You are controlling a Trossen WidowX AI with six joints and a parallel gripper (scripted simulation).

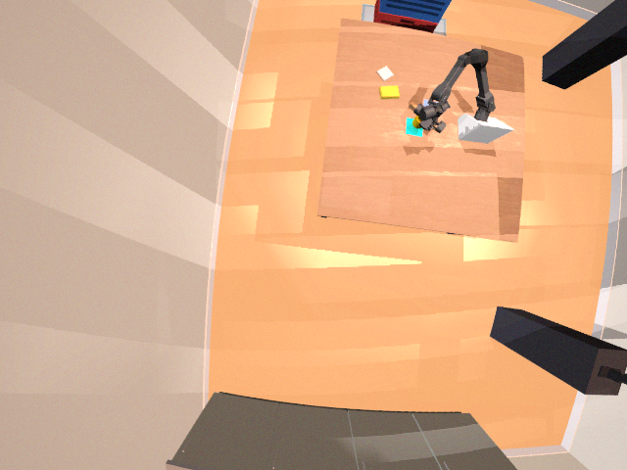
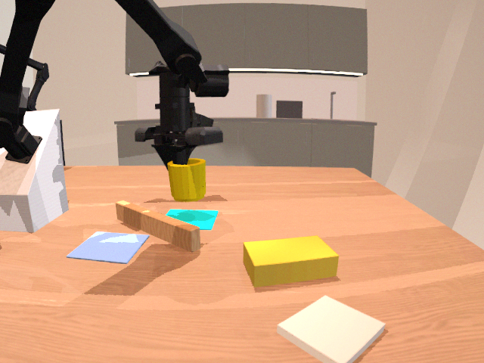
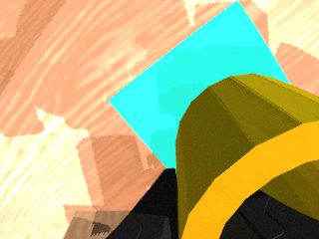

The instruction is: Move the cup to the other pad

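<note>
The cyan pad is 20 mm ahead of my gripper tip, 10 mm to the right of it and 90 mm below it. Also, from my gripper tip: yellow cup (20 mm ahead, 10 mm to the right); wooden bar (20 mm behind, 90 mm to the right, 70 mm below); yellow block (210 mm ahead, 190 mm to the right, 60 mm below).
</note>
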